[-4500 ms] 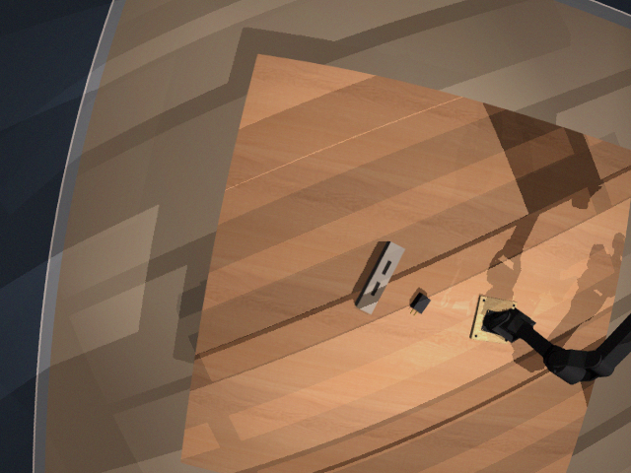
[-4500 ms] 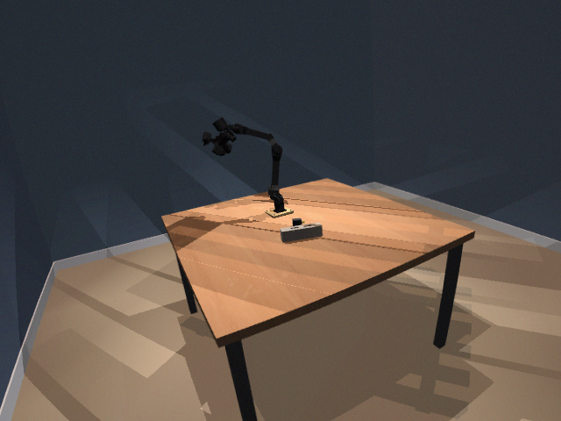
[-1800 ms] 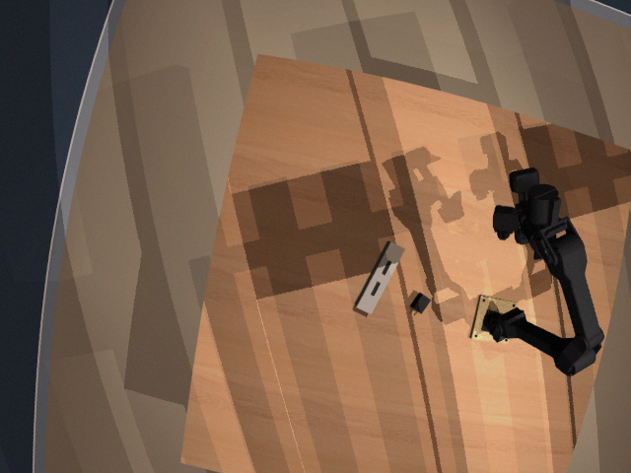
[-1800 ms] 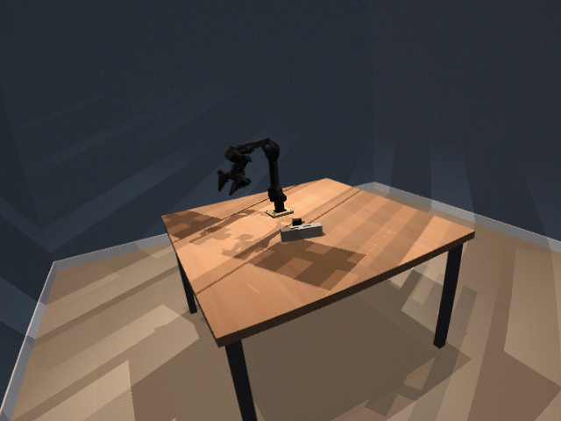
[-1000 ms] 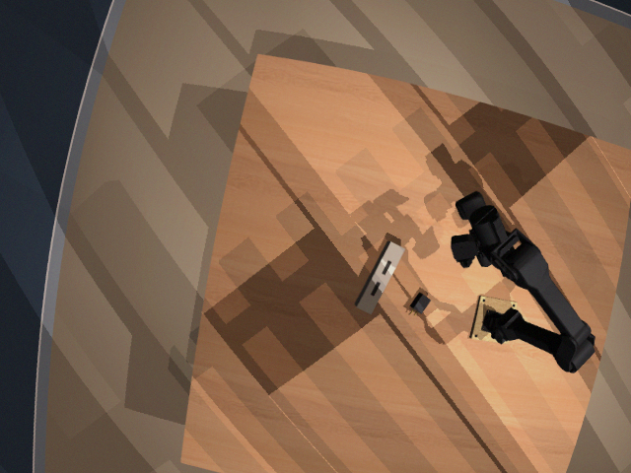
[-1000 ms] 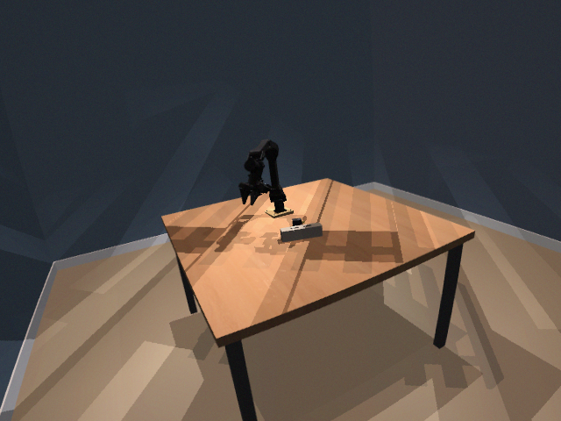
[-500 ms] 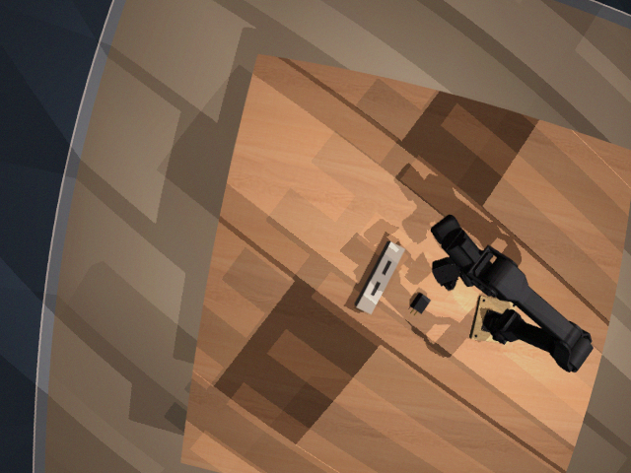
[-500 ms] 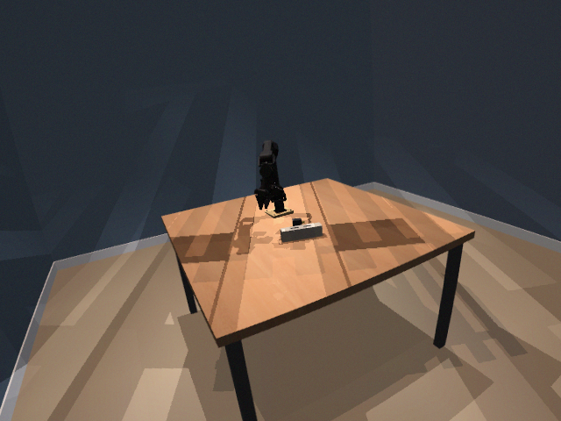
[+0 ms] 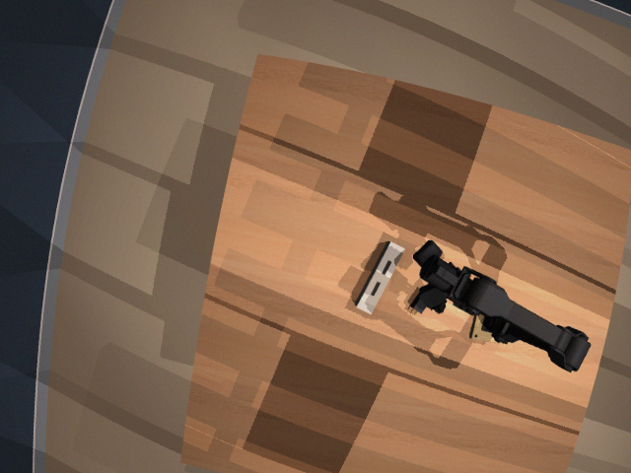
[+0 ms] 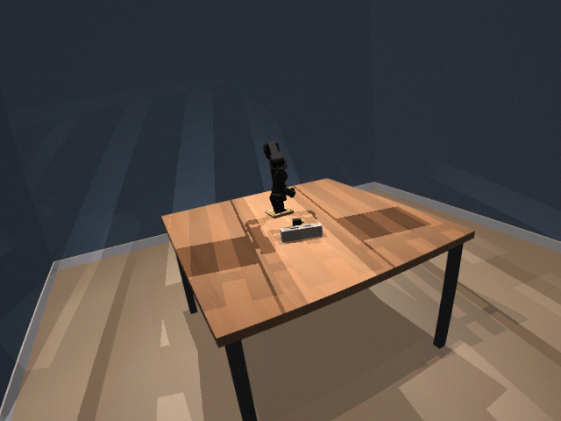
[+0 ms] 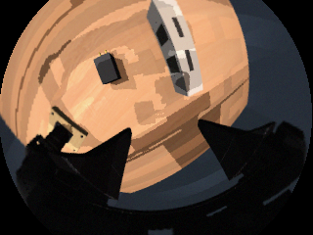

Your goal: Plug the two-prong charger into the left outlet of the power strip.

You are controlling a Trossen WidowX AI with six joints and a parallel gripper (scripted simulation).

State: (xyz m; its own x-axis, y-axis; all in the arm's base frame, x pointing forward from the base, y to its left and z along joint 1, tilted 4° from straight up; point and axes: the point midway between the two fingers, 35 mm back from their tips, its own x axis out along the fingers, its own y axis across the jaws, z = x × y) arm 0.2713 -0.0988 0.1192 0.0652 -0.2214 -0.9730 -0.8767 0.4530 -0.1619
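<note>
The black two-prong charger lies 13 cm to the left of my gripper tip, 9 cm below it and 2 cm behind it.
</note>
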